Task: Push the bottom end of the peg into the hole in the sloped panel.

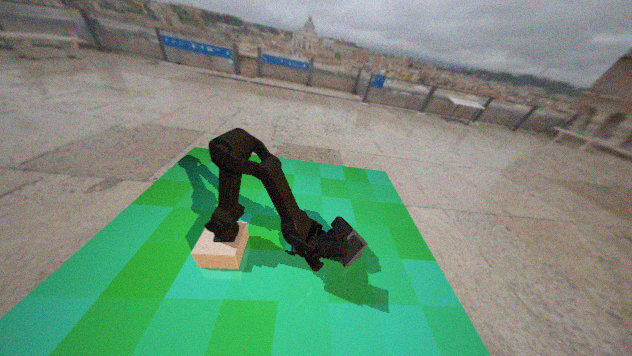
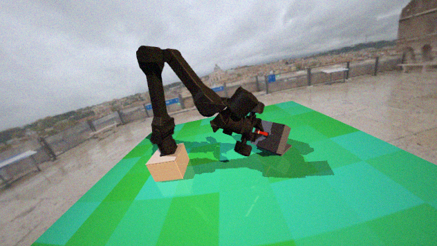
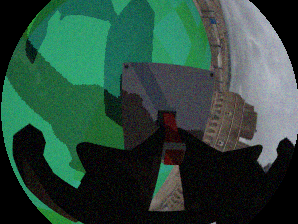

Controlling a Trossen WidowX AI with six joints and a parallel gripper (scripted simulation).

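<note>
The grey sloped panel lies 4 cm ahead of my gripper tip, 2 cm to the left of it and 4 cm below it. Round my gripper tip: red peg (1 cm behind, 1 cm to the right, 1 cm above).
</note>
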